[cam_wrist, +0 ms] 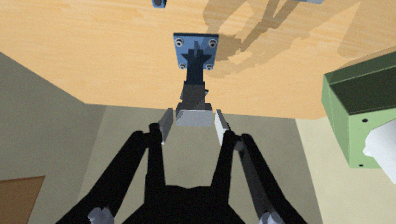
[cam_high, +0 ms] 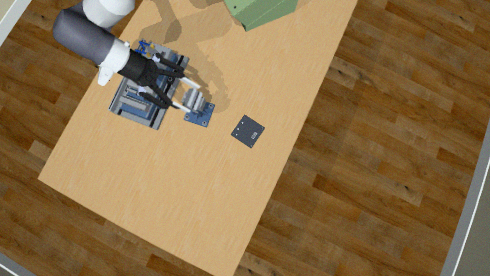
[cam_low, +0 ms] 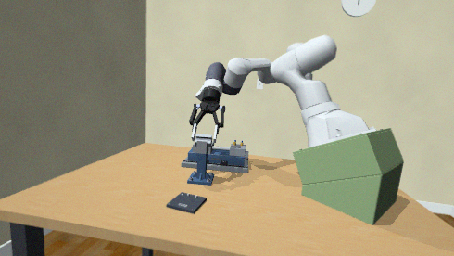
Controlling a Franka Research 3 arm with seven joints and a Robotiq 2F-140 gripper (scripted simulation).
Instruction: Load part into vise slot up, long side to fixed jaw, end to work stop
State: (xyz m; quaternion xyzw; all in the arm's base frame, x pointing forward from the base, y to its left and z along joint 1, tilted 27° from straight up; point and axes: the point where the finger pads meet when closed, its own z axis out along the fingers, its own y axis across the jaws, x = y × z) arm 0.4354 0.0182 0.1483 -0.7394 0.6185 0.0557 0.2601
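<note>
Right now my hand is 20 mm to the right of the grey part and 20 mm above it. Round my hand: vise (40 mm behind, 190 mm to the right, 140 mm below); then dark work stop rod (30 mm ahead, 140 mm to the right, 90 mm below); then grey air cylinder (130 mm behind, 180 mm to the right, 100 mm below).
</note>
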